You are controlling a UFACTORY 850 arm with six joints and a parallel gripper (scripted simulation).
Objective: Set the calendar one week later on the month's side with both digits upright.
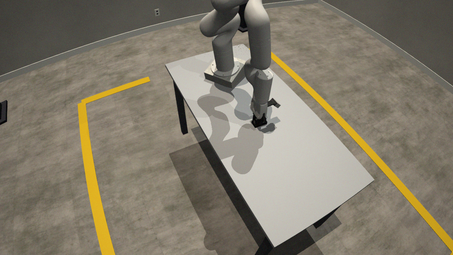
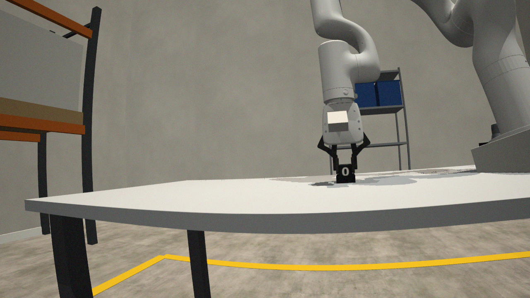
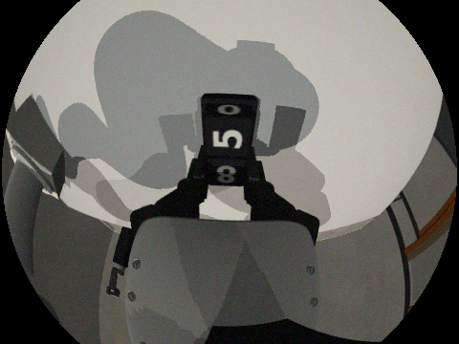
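Right now my hand is 30 mm above the black tray and 20 mm to the right of it. Also, from my hand: black cube (10 mm below).
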